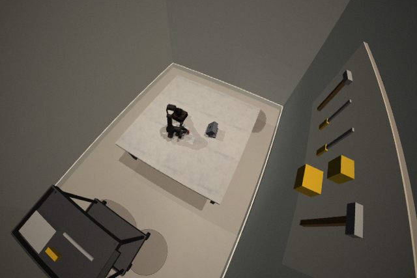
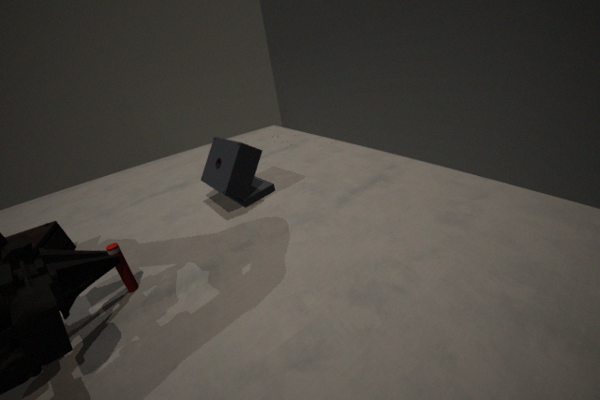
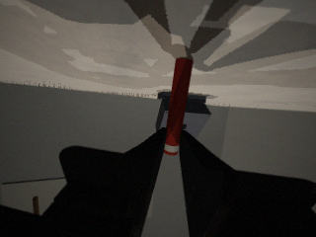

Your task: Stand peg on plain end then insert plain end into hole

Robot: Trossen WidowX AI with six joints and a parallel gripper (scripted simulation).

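My gripper tip is right at the red peg. The rest, counted from my gripper tip: grey sloped panel (190 mm to the left, 180 mm ahead, 20 mm above).
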